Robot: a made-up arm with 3 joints. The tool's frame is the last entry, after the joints.
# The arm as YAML. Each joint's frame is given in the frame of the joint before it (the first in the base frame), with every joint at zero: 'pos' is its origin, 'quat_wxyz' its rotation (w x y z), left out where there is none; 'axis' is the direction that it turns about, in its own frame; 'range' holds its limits. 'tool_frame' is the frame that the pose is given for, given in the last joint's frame.
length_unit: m
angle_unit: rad
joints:
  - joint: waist
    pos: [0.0, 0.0, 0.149]
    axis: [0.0, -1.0, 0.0]
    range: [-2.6, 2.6]
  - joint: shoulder
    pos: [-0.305, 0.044, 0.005]
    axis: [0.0, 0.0, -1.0]
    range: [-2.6, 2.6]
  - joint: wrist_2
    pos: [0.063, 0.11, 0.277]
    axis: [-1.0, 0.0, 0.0]
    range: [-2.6, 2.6]
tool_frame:
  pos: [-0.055, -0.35, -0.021]
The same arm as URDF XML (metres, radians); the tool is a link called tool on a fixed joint. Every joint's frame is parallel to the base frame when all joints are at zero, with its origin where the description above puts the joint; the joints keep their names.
<robot name="arm">
  <joint name="tool_fixed" type="fixed">
    <parent link="link3"/>
    <child link="tool"/>
    <origin xyz="-0.0550 -0.3500 -0.0210" rpy="0.0000 0.0000 0.0000"/>
  </joint>
  <joint name="wrist_2" type="revolute">
    <parent link="link2"/>
    <child link="link3"/>
    <origin xyz="0.0630 0.1100 0.2770" rpy="0.0000 0.0000 0.0000"/>
    <axis xyz="-1 0 0"/>
    <limit lower="-2.6000" upper="2.6000"/>
  </joint>
  <joint name="shoulder" type="revolute">
    <parent link="link1"/>
    <child link="link2"/>
    <origin xyz="-0.3050 0.0440 0.0050" rpy="0.0000 0.0000 0.0000"/>
    <axis xyz="0 0 -1"/>
    <limit lower="-2.6000" upper="2.6000"/>
  </joint>
  <joint name="waist" type="revolute">
    <parent link="base_link"/>
    <child link="link1"/>
    <origin xyz="0.0000 0.0000 0.1490" rpy="0.0000 0.0000 0.0000"/>
    <axis xyz="0 -1 0"/>
    <limit lower="-2.6000" upper="2.6000"/>
  </joint>
  <link name="base_link"/>
  <link name="link1"/>
  <link name="link2"/>
  <link name="link3"/>
  <link name="tool"/>
</robot>

